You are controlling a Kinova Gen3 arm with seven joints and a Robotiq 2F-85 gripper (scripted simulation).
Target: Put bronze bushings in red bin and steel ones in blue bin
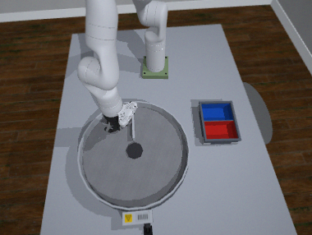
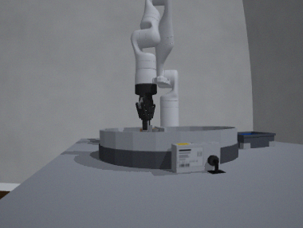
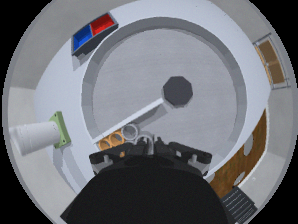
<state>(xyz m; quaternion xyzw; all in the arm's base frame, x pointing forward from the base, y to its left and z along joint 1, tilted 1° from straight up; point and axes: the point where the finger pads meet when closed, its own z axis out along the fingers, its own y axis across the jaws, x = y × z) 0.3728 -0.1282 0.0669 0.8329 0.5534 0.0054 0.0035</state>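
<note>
Now: the bin 410 mm to the left of my hand, 70 mm below it and 60 mm behind it. Also, from my hand: round grey turntable 90 mm ahead, 70 mm to the left, 40 mm below.
</note>
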